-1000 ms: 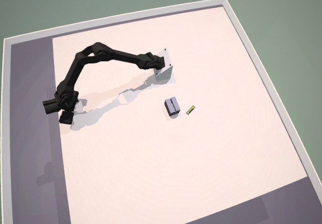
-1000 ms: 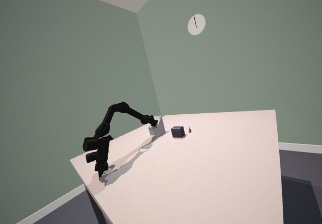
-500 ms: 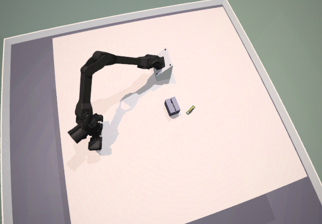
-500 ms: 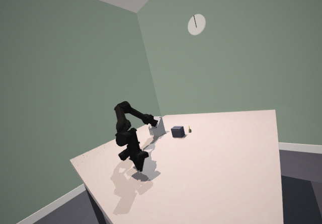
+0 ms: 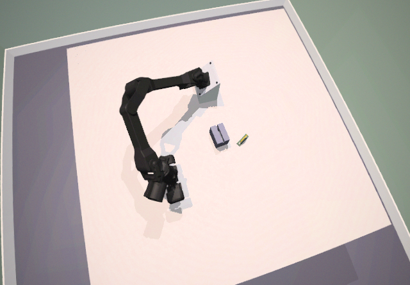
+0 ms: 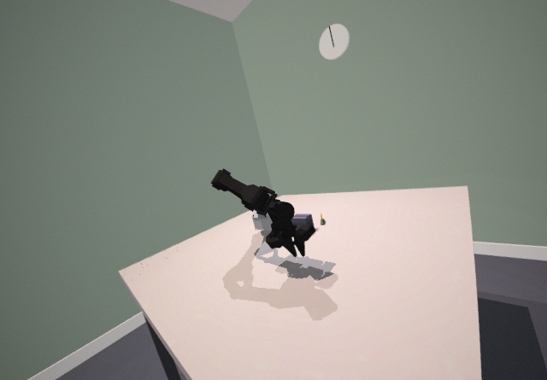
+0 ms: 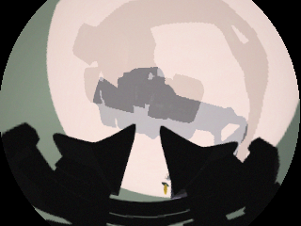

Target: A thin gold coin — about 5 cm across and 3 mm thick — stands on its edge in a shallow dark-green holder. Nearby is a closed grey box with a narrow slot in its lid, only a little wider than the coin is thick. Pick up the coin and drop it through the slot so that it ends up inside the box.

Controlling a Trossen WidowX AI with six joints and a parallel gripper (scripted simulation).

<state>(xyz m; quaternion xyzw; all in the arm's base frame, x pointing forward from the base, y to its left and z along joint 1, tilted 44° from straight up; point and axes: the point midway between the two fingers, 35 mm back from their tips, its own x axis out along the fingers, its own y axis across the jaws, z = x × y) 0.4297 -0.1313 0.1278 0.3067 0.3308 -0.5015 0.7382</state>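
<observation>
The gold coin is 330 mm to the left of my gripper tip and 160 mm behind it.
</observation>
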